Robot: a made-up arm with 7 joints.
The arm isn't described. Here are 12 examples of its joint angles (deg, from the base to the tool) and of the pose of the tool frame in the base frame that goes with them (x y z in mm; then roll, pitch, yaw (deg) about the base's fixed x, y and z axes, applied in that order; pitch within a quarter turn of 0, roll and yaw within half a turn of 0).
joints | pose
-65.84 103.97 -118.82 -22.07 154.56 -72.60 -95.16 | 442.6 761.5 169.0 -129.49 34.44 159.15
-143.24 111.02 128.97 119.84 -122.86 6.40 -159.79 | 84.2 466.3 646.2 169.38 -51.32 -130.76
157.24 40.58 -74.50 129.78 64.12 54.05 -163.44 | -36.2 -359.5 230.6 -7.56 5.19 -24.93
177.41 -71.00 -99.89 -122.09 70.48 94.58 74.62 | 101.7 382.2 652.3 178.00 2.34 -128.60
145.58 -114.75 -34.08 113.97 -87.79 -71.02 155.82 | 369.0 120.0 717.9 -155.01 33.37 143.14
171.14 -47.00 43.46 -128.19 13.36 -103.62 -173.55 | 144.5 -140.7 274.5 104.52 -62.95 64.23
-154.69 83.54 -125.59 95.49 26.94 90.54 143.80 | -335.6 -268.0 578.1 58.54 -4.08 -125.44
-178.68 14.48 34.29 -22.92 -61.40 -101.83 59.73 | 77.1 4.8 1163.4 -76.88 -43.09 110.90
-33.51 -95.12 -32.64 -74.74 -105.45 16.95 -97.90 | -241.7 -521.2 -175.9 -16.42 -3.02 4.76
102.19 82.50 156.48 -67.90 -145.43 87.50 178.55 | -2.4 -511.2 -24.9 3.91 50.12 -67.46
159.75 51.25 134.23 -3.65 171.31 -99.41 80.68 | -592.6 -102.3 950.1 -117.16 31.65 156.56
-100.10 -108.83 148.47 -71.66 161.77 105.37 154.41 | -176.3 -510.9 566.5 -125.60 -71.19 -119.45
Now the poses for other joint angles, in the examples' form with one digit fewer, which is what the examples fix.
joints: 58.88 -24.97 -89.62 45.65 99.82 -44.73 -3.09
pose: 131 554 1031 97.6 -52.1 -11.7
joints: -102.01 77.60 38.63 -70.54 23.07 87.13 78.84
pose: -285 540 856 104.7 -24.8 -23.0
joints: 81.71 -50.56 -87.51 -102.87 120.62 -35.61 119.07
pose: -617 207 500 39.4 63.3 23.9
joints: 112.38 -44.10 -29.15 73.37 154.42 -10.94 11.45
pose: 252 -95 1113 -160.7 -45.8 88.9
